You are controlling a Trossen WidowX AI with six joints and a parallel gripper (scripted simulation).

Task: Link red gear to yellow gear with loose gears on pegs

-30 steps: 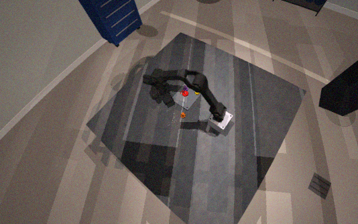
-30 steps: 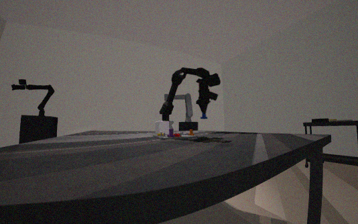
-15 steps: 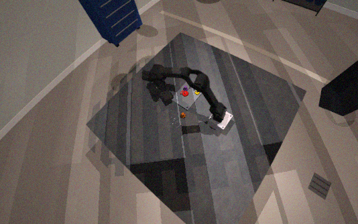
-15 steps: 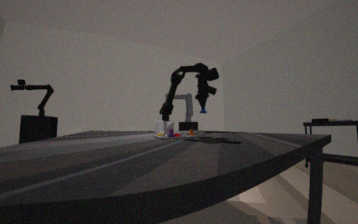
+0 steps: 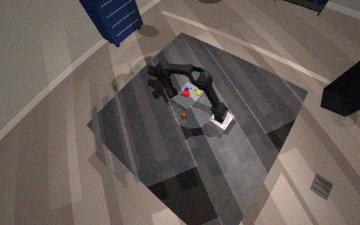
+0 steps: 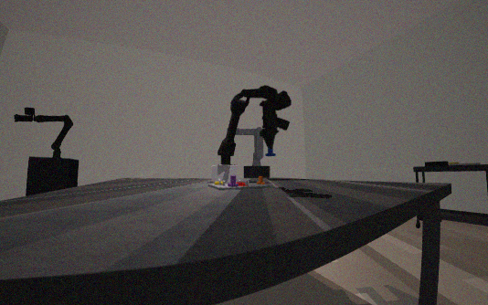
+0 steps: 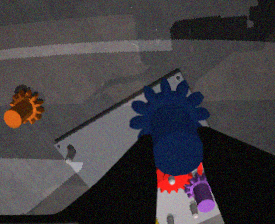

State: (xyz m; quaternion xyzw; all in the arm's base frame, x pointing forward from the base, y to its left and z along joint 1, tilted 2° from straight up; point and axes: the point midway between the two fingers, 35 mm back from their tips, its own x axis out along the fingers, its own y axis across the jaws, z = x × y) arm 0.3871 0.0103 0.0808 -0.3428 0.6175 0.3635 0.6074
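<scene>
The purple gear lies 150 mm to the right of my gripper tip, 130 mm below it and 40 mm behind it. The rest, counted from my gripper tip: red gear (140 mm below, 110 mm to the right, 60 mm behind); blue gear (10 mm below); red arrow (150 mm below, 120 mm to the right, 30 mm behind).
</scene>
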